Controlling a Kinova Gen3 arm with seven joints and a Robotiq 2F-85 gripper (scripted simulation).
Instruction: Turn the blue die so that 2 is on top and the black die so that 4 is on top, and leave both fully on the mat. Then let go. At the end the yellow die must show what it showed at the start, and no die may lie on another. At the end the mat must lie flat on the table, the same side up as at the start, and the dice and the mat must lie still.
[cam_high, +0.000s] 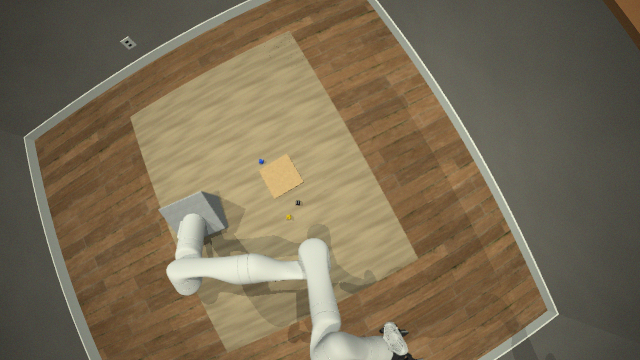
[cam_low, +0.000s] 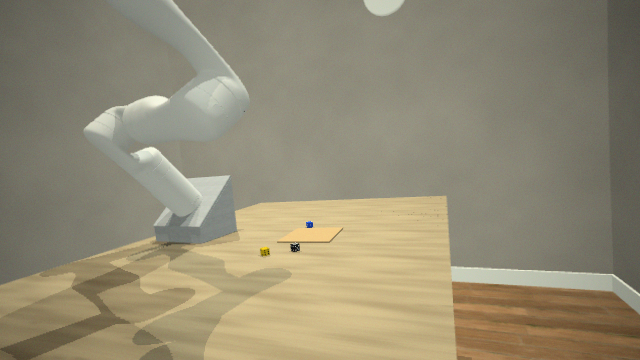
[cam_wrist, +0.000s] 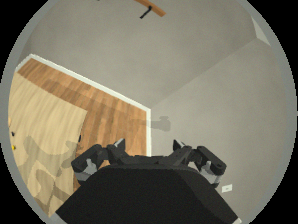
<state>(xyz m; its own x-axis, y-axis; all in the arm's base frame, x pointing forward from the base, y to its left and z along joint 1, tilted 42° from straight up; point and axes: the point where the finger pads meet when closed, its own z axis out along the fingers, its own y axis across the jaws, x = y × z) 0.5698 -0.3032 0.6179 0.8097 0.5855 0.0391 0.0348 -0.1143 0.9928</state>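
Right now my hand is 52 cm to the right of the yellow die, 36 cm above it and 21 cm past it. Also, from my hand: black die (56 cm to the left, 36 cm below, 16 cm behind); then tan mat (69 cm to the left, 36 cm below, 18 cm behind); then blue die (78 cm to the left, 36 cm below, 23 cm behind).
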